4 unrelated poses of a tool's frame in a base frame.
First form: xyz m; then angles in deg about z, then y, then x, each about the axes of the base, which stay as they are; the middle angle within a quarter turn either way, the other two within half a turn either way.
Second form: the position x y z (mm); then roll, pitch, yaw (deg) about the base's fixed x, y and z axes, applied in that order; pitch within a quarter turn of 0, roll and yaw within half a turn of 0. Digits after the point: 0 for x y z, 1 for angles.
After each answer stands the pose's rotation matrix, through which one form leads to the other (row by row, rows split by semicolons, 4 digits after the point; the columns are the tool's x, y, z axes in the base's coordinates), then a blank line. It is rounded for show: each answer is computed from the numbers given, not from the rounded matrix.
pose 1, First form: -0.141 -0.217 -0.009 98.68 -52.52 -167.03
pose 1, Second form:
-141 -217 -9 126.6 6.0 -95.3
-0.0918 -0.6015 -0.7936; -0.9902 -0.0290 0.1366; -0.1052 0.7983 -0.5930

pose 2, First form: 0.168 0.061 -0.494 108.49 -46.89 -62.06
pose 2, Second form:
168 61 -494 -7.9 71.1 132.1
-0.2167 -0.6481 -0.7300; 0.2398 -0.7602 0.6037; -0.9463 -0.0442 0.3202

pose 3, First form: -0.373 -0.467 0.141 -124.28 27.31 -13.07
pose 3, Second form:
-373 -467 141 -15.6 -26.0 -123.8
-0.5005 0.7342 0.4588; -0.7465 -0.6344 0.2009; 0.4386 -0.2419 0.8655

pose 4, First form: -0.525 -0.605 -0.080 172.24 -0.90 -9.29
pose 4, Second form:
-525 -605 -80 9.1 2.1 172.5
-0.9907 -0.1350 -0.0157; 0.1307 -0.9782 0.1614; -0.0372 0.1579 0.9868

